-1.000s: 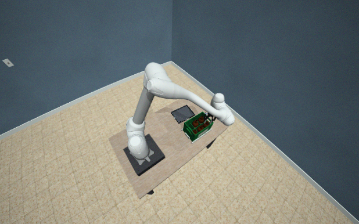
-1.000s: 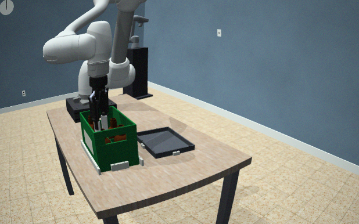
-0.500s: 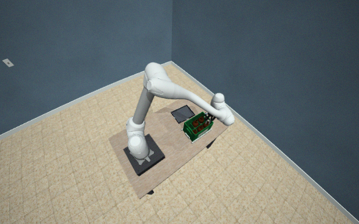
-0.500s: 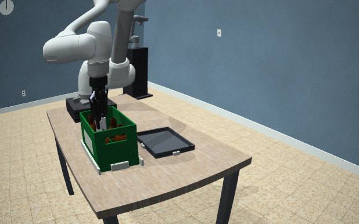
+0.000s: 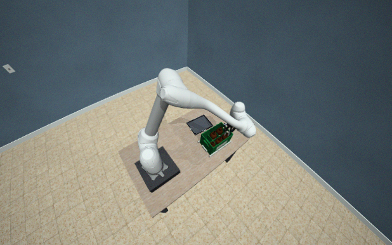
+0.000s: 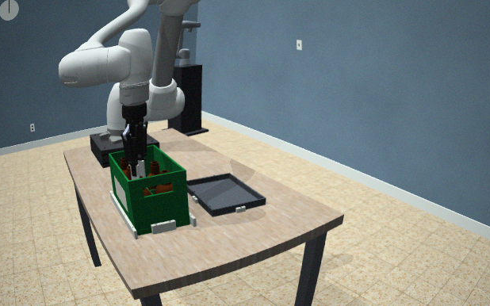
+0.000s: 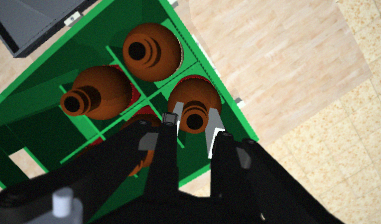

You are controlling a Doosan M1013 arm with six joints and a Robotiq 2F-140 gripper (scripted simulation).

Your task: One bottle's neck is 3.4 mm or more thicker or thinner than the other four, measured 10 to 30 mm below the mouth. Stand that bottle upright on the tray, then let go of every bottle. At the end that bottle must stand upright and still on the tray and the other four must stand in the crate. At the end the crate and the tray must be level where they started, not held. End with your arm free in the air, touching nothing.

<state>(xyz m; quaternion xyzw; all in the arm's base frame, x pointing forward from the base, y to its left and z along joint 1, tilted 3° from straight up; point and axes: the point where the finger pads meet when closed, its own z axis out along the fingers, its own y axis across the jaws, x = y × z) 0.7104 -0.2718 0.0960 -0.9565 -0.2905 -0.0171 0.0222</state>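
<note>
The brown bottle is 1 cm ahead of my hand, 9 cm to the left of it and 9 cm below it. Round my hand: dark tray 2 cm behind, 33 cm to the left, 16 cm below; then green crate 8 cm behind, 6 cm to the left, 9 cm below.
</note>
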